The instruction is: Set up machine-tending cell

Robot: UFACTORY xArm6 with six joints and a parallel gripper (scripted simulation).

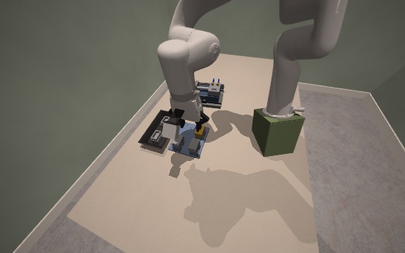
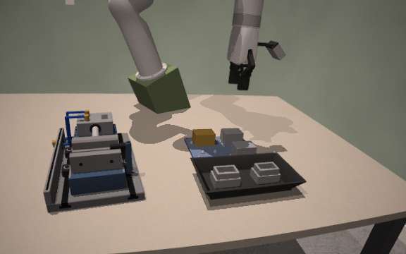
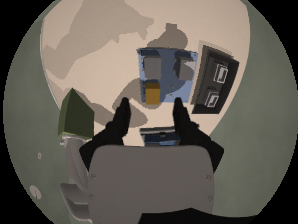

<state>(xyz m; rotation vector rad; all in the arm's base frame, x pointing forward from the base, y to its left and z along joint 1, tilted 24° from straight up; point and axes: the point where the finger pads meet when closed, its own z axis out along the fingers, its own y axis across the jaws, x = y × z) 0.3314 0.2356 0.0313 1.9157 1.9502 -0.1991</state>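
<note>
My hand is 17 cm above the brass blank and 9 cm to the left of it. From my hand the other things lie so: vise 39 cm to the right, 16 cm below, 9 cm ahead.
</note>
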